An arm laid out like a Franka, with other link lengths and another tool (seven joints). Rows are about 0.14 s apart.
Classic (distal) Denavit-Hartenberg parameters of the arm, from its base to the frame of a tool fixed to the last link. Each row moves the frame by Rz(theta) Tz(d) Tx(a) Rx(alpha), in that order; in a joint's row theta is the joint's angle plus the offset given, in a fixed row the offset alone. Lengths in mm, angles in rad.
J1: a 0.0; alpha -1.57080; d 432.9; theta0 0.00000
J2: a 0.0; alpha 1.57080; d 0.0; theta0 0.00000
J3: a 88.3; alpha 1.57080; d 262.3; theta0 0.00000
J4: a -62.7; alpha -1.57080; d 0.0; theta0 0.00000
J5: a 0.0; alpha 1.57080; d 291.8; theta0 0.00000
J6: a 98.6; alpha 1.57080; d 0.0; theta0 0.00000
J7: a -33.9; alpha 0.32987; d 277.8; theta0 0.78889
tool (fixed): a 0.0; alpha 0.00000; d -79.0; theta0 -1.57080
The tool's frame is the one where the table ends.
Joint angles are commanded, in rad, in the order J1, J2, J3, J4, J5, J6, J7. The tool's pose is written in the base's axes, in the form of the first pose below.
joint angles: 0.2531 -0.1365 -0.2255 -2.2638 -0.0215 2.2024 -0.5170
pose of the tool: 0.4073 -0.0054 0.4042 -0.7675 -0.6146 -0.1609 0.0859
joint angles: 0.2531 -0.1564 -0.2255 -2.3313 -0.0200 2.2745 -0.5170
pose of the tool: 0.4015 -0.0044 0.3935 -0.7651 -0.6151 -0.1722 0.0813
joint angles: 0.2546 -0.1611 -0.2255 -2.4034 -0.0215 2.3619 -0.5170
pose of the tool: 0.3957 -0.0031 0.3770 -0.7623 -0.6170 -0.1801 0.0761
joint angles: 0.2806 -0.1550 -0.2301 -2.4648 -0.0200 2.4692 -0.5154
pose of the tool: 0.3954 0.0064 0.3625 -0.7525 -0.6253 -0.1956 0.0670
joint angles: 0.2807 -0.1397 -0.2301 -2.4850 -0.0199 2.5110 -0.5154
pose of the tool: 0.3952 0.0065 0.3534 -0.7519 -0.6257 -0.1974 0.0639
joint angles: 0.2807 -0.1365 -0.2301 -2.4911 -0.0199 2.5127 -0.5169
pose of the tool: 0.3932 0.0063 0.3503 -0.7522 -0.6262 -0.1942 0.0659
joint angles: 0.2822 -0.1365 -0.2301 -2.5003 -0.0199 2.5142 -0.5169
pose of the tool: 0.3902 0.0068 0.3473 -0.7524 -0.6267 -0.1911 0.0684
